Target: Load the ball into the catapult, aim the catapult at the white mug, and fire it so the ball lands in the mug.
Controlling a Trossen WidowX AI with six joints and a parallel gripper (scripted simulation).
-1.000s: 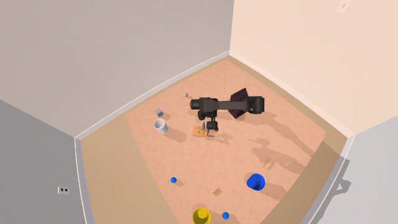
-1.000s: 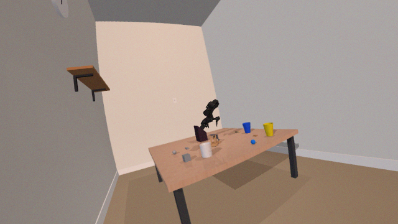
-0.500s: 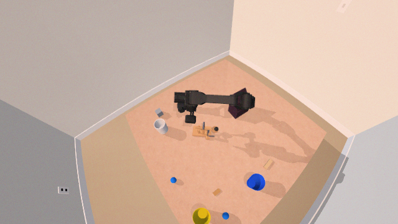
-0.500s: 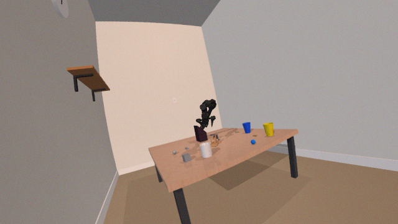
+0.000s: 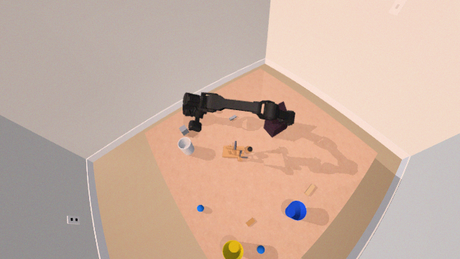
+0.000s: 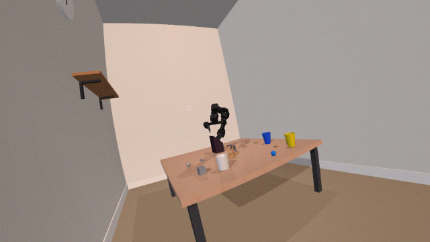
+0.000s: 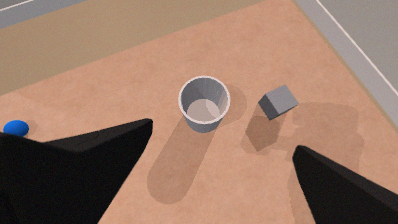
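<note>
Right now my gripper tip is 25 cm past the black ball, 23 cm to the right of it and 21 cm above it. Also, from my gripper tip: white mug (24 cm below, 9 cm ahead, 2 cm to the right); grey cube (25 cm below, 18 cm to the right, 6 cm ahead); catapult (22 cm below, 20 cm to the left, 19 cm behind).
</note>
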